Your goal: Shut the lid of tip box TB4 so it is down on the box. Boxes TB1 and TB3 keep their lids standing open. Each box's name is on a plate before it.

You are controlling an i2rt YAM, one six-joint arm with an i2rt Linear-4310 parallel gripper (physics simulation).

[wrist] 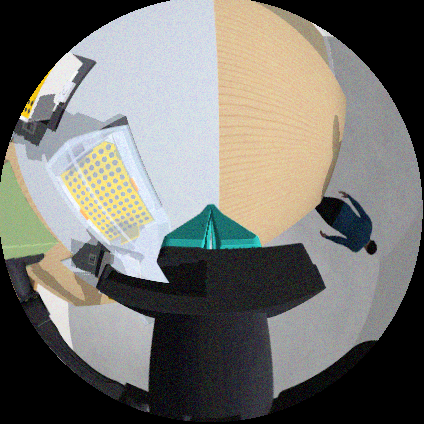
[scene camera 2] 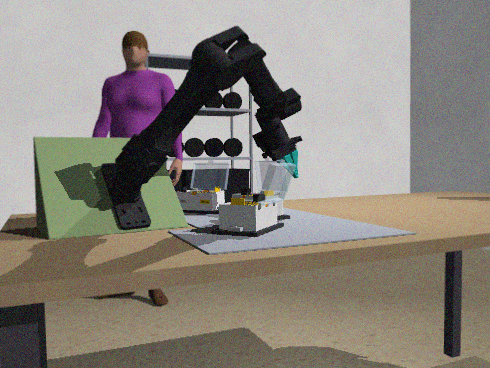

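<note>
Three white tip boxes with yellow racks stand on the mat. The middle box (scene camera 2: 268, 193) (wrist: 107, 190) is partly hidden behind the front box (scene camera 2: 247, 217); its clear lid (scene camera 2: 274, 179) (wrist: 148, 265) stands tilted up, and the rack shows through it in the wrist view. The back box (scene camera 2: 192, 200) (wrist: 67, 75) has its clear lid (scene camera 2: 210, 176) standing open. The front box's lid cannot be told apart in the scene view. The name plates are unreadable. My gripper (scene camera 2: 297, 176) (wrist: 210, 209) is shut and empty, its teal tips close to the middle lid's upper outer edge; contact is unclear.
The grey-blue mat (scene camera 2: 350, 230) (wrist: 170, 75) lies on the wooden table (scene camera 2: 400, 212) (wrist: 275, 125). A green slanted panel (scene camera 2: 65, 190) (wrist: 20, 215) stands by the arm's base. A person in purple (scene camera 2: 135, 100) and a shelf rack (scene camera 2: 250, 125) are behind the table.
</note>
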